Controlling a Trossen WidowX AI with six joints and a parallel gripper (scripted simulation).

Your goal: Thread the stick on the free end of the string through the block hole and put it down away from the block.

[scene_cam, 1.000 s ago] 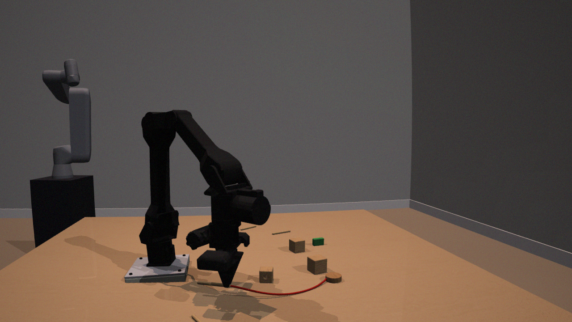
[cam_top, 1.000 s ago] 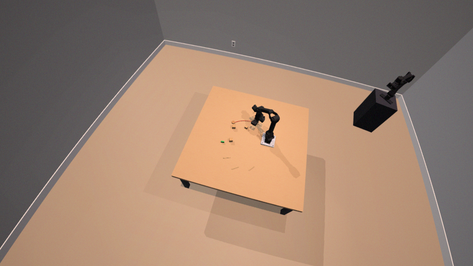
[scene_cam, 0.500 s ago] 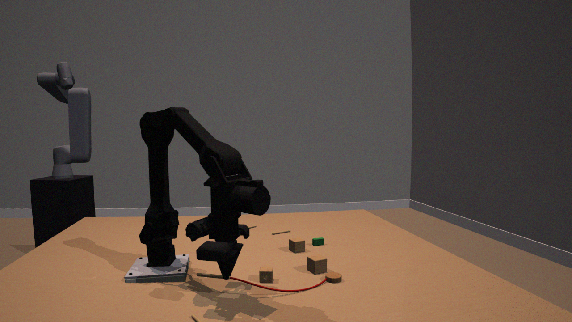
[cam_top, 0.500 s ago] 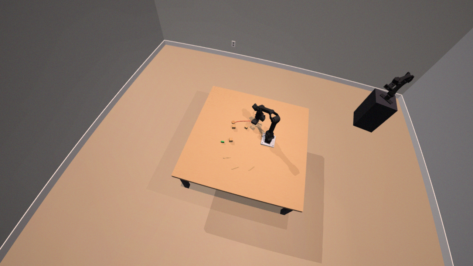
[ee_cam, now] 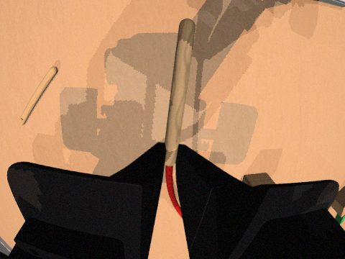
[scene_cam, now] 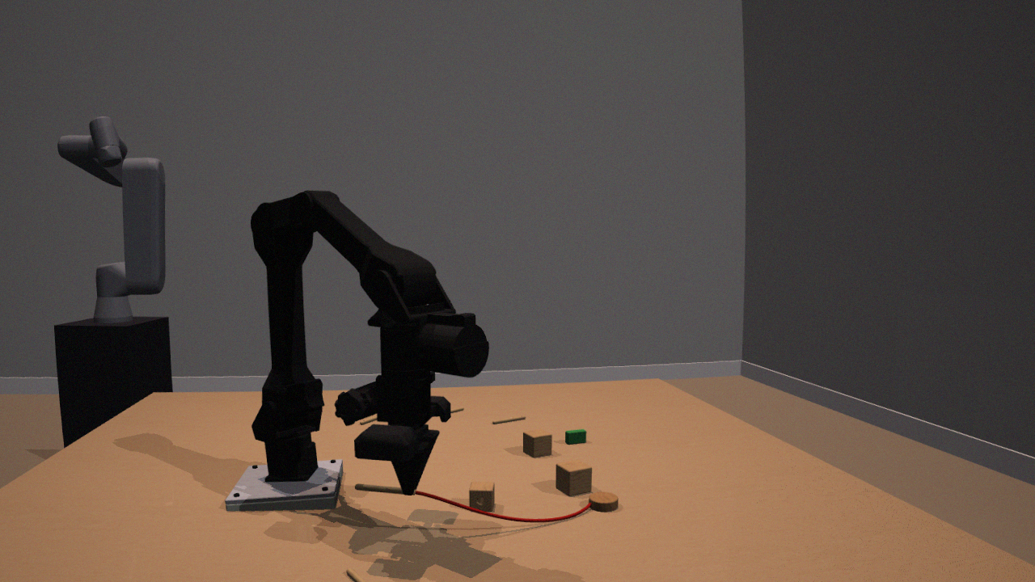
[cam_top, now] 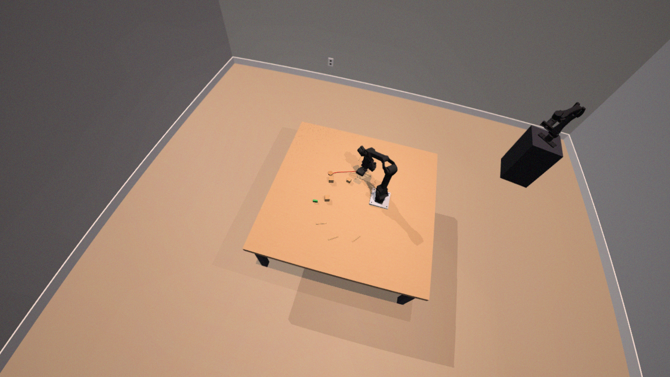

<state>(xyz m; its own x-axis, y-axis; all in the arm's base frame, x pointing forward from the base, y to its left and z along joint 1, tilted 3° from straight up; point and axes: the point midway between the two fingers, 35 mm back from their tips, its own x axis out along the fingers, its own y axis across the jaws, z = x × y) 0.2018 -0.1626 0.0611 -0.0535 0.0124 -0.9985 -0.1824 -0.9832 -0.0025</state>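
Now: the thin wooden stick 2 cm behind my gripper tip. From my gripper tip the other things lie so: round wooden button (25 cm ahead, 9 cm to the left, 5 cm below); small green block (38 cm to the left, 25 cm ahead, 5 cm below).
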